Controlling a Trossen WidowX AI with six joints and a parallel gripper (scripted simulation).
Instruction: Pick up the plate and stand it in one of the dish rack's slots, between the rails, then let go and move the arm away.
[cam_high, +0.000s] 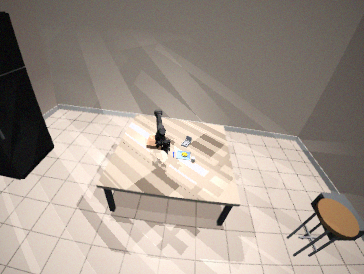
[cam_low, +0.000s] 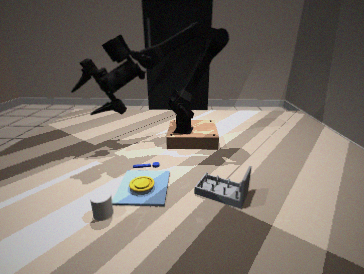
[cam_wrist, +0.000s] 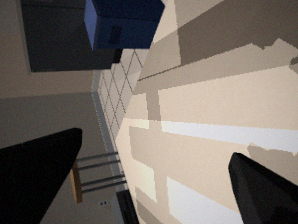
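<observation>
Right now my gripper tip is 120 mm short of the yellow plate, 230 mm to the right of it and 180 mm above it. Round my gripper tip: blue spoon 210 mm to the left, 190 mm below; then blue mat 110 mm ahead, 230 mm to the left, 190 mm below; then grey cup 220 mm ahead, 180 mm to the left, 170 mm below.
</observation>
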